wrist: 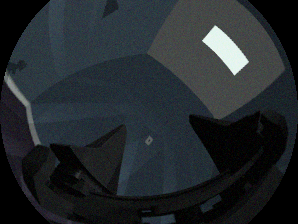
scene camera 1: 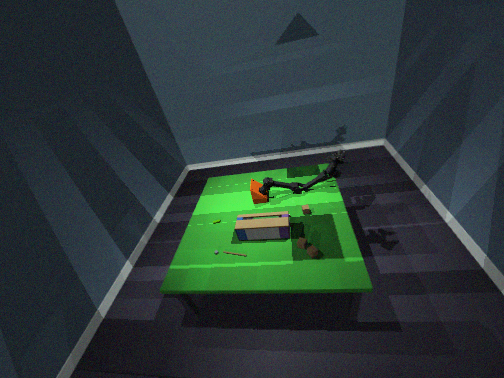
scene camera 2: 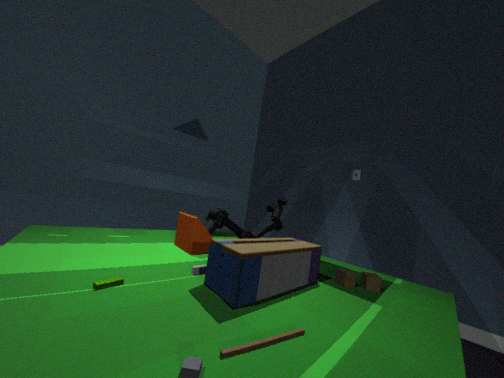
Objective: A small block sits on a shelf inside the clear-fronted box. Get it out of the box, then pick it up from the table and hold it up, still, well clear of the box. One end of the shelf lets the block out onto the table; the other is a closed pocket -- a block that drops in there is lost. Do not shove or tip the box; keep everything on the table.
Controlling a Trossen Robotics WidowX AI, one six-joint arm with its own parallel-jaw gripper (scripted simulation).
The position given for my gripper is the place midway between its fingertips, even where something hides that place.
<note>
In view: my gripper [wrist: 158,123] and a box [scene camera 2: 241,271].
The box is seen too in scene camera 1 [scene camera 1: 272,225]. The wrist view misses the box: it is out of frame.
</note>
